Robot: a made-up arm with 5 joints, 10 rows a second.
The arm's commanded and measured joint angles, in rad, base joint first. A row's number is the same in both.
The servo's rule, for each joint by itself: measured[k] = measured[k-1] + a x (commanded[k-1-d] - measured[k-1]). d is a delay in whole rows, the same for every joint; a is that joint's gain. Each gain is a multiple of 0.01, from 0.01 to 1. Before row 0 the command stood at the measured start. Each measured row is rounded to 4 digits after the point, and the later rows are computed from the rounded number. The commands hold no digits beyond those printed.
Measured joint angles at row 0: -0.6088 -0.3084 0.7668 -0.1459 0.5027
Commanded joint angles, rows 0 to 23: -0.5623 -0.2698 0.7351 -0.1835 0.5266; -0.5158 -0.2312 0.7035 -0.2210 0.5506; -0.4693 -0.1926 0.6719 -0.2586 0.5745; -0.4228 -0.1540 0.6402 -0.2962 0.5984; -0.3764 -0.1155 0.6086 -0.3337 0.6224; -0.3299 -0.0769 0.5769 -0.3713 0.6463; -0.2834 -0.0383 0.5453 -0.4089 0.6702; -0.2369 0.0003 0.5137 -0.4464 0.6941; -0.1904 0.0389 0.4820 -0.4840 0.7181; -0.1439 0.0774 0.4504 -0.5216 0.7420; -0.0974 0.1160 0.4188 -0.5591 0.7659; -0.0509 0.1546 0.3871 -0.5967 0.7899; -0.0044 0.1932 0.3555 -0.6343 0.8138; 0.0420 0.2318 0.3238 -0.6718 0.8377; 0.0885 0.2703 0.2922 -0.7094 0.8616; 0.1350 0.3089 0.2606 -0.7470 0.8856; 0.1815 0.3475 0.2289 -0.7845 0.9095; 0.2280 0.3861 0.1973 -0.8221 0.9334; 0.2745 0.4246 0.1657 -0.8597 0.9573; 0.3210 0.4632 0.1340 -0.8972 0.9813; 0.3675 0.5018 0.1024 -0.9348 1.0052; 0.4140 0.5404 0.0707 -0.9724 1.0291; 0.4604 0.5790 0.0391 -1.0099 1.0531; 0.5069 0.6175 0.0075 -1.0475 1.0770
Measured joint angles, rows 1 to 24: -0.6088 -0.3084 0.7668 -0.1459 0.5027; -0.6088 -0.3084 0.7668 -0.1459 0.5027; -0.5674 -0.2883 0.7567 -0.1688 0.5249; -0.5215 -0.2586 0.7397 -0.2006 0.5488; -0.4750 -0.2243 0.7180 -0.2360 0.5727; -0.4285 -0.1877 0.6931 -0.2727 0.5966; -0.3821 -0.1502 0.6661 -0.3099 0.6206; -0.3356 -0.1121 0.6376 -0.3474 0.6445; -0.2891 -0.0737 0.6081 -0.3849 0.6684; -0.2426 -0.0352 0.5779 -0.4224 0.6923; -0.1961 0.0033 0.5472 -0.4600 0.7163; -0.1496 0.0418 0.5162 -0.4976 0.7402; -0.1031 0.0804 0.4850 -0.5351 0.7641; -0.0566 0.1190 0.4537 -0.5727 0.7881; -0.0101 0.1576 0.4223 -0.6103 0.8120; 0.0363 0.1962 0.3908 -0.6478 0.8359; 0.0828 0.2347 0.3592 -0.6854 0.8598; 0.1293 0.2733 0.3276 -0.7230 0.8838; 0.1758 0.3119 0.2960 -0.7605 0.9077; 0.2223 0.3505 0.2644 -0.7981 0.9316; 0.2688 0.3890 0.2328 -0.8357 0.9555; 0.3153 0.4276 0.2012 -0.8732 0.9795; 0.3618 0.4662 0.1696 -0.9108 1.0034; 0.4083 0.5048 0.1380 -0.9484 1.0273
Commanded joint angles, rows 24 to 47: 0.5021 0.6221 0.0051 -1.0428 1.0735; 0.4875 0.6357 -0.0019 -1.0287 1.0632; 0.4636 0.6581 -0.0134 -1.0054 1.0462; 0.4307 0.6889 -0.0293 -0.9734 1.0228; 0.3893 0.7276 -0.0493 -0.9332 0.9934; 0.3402 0.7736 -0.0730 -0.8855 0.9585; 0.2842 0.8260 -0.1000 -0.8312 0.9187; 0.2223 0.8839 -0.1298 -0.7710 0.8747; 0.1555 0.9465 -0.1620 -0.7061 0.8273; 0.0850 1.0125 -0.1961 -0.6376 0.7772; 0.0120 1.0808 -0.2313 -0.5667 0.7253; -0.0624 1.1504 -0.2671 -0.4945 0.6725; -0.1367 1.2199 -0.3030 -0.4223 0.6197; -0.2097 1.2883 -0.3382 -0.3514 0.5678; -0.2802 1.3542 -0.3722 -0.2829 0.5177; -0.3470 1.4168 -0.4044 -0.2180 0.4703; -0.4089 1.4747 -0.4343 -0.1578 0.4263; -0.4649 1.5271 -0.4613 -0.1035 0.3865; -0.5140 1.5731 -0.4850 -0.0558 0.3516; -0.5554 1.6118 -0.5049 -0.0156 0.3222; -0.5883 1.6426 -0.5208 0.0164 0.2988; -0.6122 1.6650 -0.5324 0.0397 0.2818; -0.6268 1.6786 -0.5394 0.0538 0.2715; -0.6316 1.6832 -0.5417 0.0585 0.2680
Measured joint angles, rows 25 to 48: 0.4547 0.5434 0.1064 -0.9859 1.0513; 0.5012 0.5819 0.0748 -1.0235 1.0752; 0.5020 0.6028 0.0525 -1.0353 1.0736; 0.4891 0.6199 0.0351 -1.0313 1.0639; 0.4664 0.6398 0.0196 -1.0155 1.0474; 0.4346 0.6653 0.0040 -0.9898 1.0245; 0.3943 0.6977 -0.0131 -0.9553 0.9956; 0.3462 0.7372 -0.0323 -0.9127 0.9611; 0.2910 0.7834 -0.0540 -0.8630 0.9217; 0.2299 0.8357 -0.0783 -0.8069 0.8780; 0.1637 0.8933 -0.1051 -0.7454 0.8308; 0.0937 0.9553 -0.1342 -0.6796 0.7810; 0.0210 1.0206 -0.1653 -0.6107 0.7292; -0.0532 1.0881 -0.1979 -0.5398 0.6765; -0.1275 1.1566 -0.2315 -0.4681 0.6237; -0.2007 1.2251 -0.2656 -0.3969 0.5717; -0.2715 1.2922 -0.2997 -0.3274 0.5215; -0.3387 1.3570 -0.3332 -0.2607 0.4739; -0.4012 1.4182 -0.3656 -0.1979 0.4296; -0.4579 1.4748 -0.3962 -0.1403 0.3895; -0.5078 1.5259 -0.4246 -0.0888 0.3543; -0.5502 1.5706 -0.4503 -0.0441 0.3244; -0.5841 1.6080 -0.4729 -0.0072 0.3006; -0.6091 1.6376 -0.4919 0.0214 0.2831
